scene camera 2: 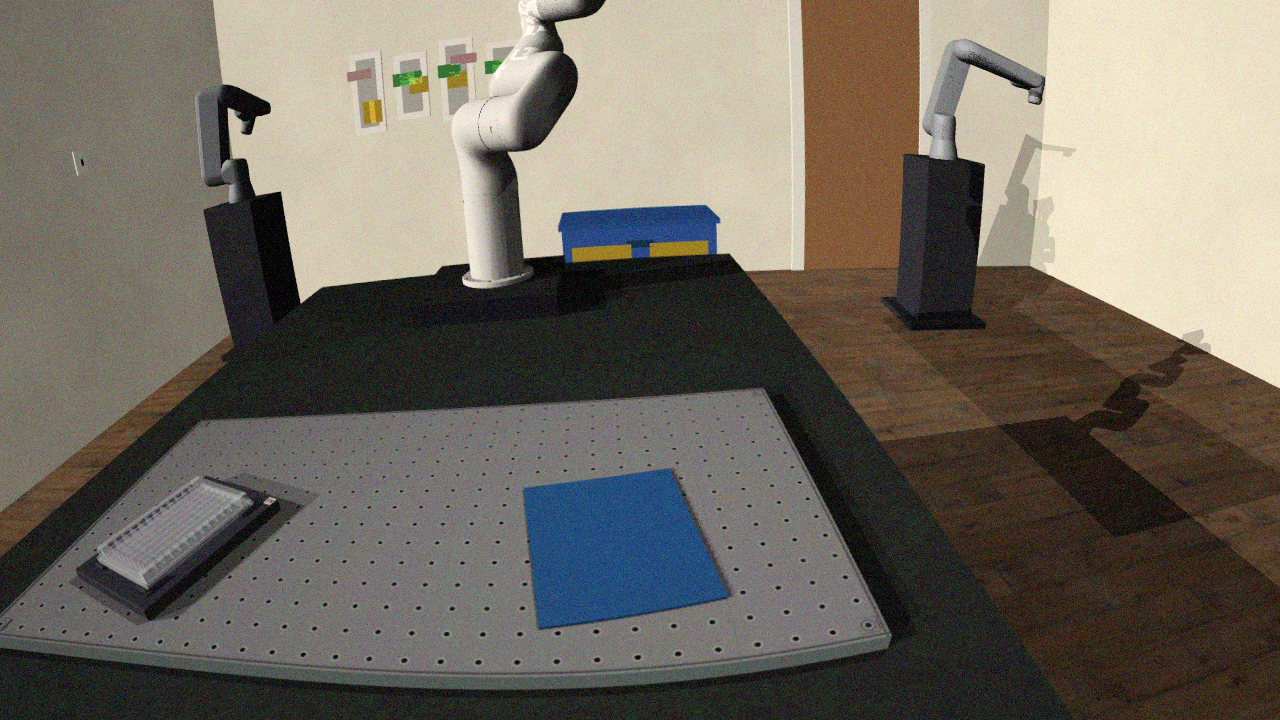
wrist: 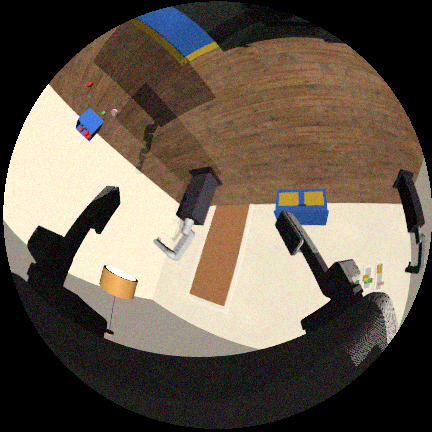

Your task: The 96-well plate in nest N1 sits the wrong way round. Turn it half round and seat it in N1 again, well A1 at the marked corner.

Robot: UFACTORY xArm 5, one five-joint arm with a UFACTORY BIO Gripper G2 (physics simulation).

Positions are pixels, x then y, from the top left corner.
Labels:
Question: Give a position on a blue sheet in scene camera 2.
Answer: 608,548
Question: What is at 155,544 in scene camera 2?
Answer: A clear 96-well plate.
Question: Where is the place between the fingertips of my gripper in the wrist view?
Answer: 201,205

